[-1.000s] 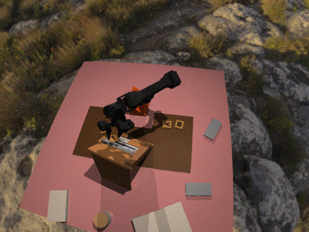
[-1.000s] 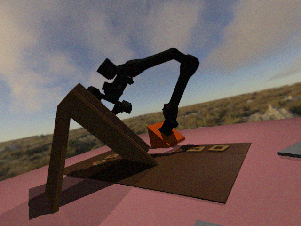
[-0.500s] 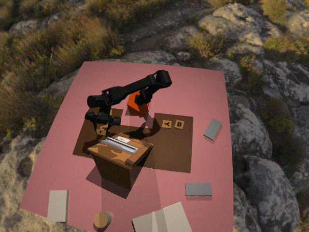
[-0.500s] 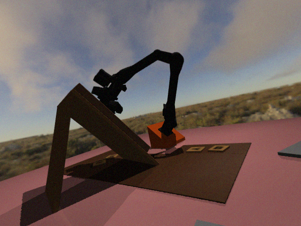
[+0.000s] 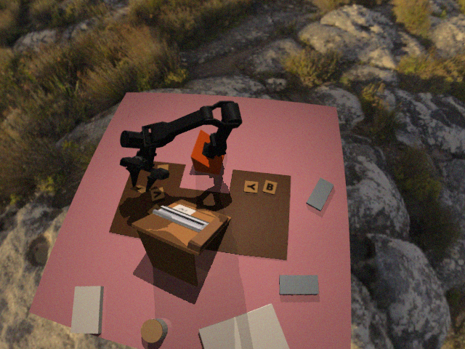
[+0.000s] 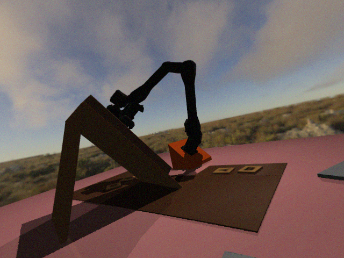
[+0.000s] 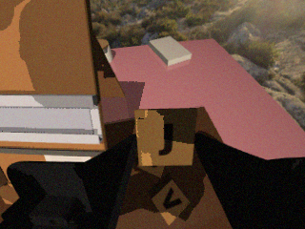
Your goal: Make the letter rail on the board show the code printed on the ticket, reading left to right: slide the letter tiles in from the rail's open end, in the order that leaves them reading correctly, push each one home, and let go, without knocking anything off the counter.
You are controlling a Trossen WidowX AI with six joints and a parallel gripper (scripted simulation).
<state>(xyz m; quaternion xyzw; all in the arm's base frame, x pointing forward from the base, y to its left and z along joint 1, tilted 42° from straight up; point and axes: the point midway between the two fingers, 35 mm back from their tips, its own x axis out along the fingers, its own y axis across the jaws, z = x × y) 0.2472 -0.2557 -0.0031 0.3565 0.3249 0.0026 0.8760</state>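
Now: the white ticket 2 cm ahead of my gripper tip, 15 cm to the left of it and 11 cm below it. The rest, counted from my gripper tip: brown mat 8 cm behind, 20 cm to the left, 19 cm below; then white block 47 cm ahead, 18 cm to the right, 18 cm below.
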